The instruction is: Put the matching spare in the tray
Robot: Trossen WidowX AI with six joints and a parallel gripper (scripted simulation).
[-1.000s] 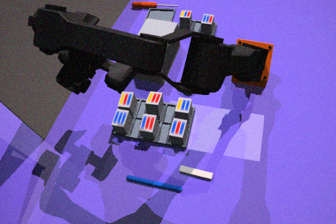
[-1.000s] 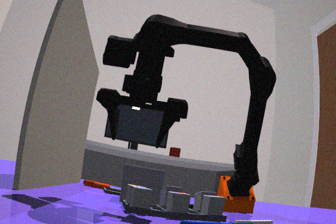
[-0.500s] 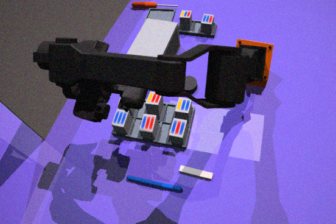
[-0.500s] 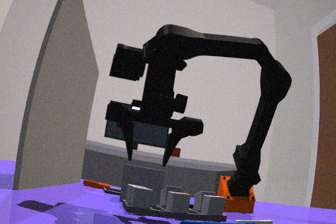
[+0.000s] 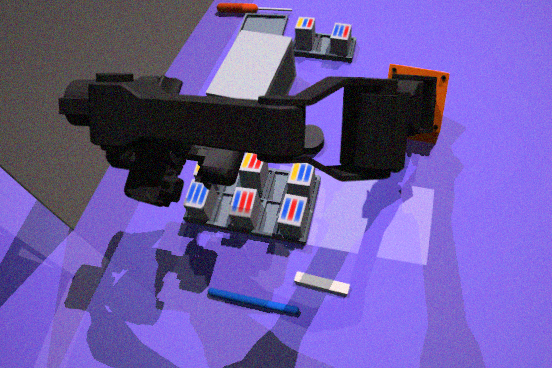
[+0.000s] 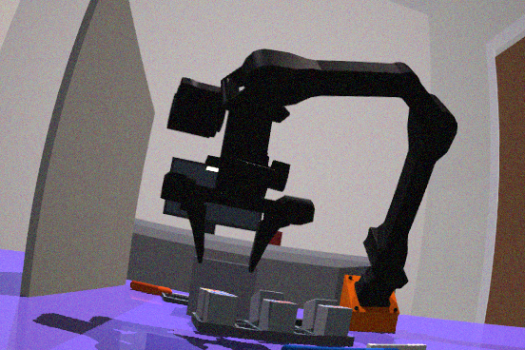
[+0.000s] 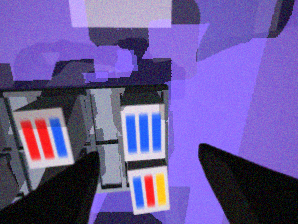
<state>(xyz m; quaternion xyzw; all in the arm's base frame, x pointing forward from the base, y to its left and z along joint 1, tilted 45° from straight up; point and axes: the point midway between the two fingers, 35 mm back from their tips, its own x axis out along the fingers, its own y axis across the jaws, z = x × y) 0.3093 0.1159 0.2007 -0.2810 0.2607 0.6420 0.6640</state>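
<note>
Now: gripper tip 10 mm short of the grey-floored tray, 420 mm to the left of it and 80 mm above it. Round my gripper tip: grey mounted unit (30 mm behind, 230 mm to the right, 40 mm below); then blue rod (120 mm behind, 130 mm to the left, 80 mm below); then black puck (140 mm behind, 160 mm to the right, 80 mm below).
</note>
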